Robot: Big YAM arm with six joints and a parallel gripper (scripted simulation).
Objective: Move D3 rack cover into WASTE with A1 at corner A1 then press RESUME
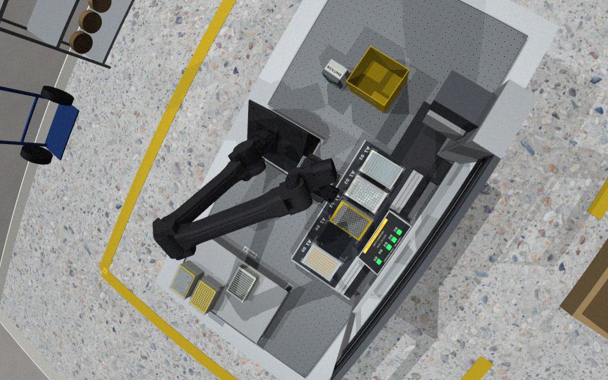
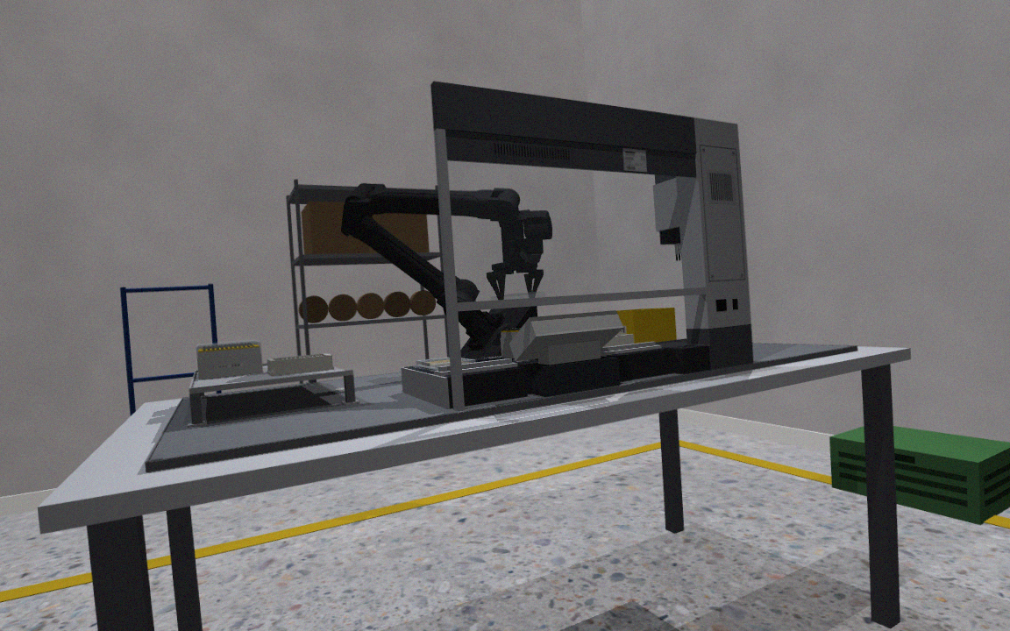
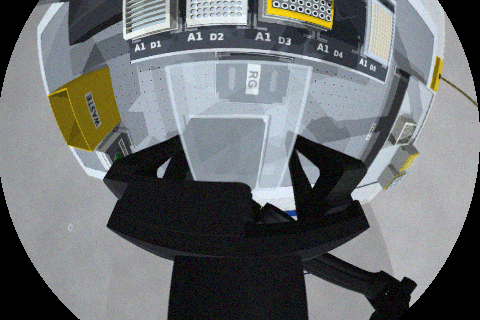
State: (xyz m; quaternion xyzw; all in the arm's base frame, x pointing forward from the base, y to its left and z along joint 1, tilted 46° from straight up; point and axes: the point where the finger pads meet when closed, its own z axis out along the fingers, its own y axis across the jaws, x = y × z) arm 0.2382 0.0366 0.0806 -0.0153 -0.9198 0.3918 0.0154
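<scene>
The yellow waste bin lies 1 cm ahead of my hand, 39 cm to the left of it and 14 cm below it. From my hand the other things lie so: plate: 17 cm ahead, 3 cm to the left, 13 cm below; then tip rack: 16 cm ahead, 8 cm to the right, 9 cm below; then clear cover: 1 cm above.
</scene>
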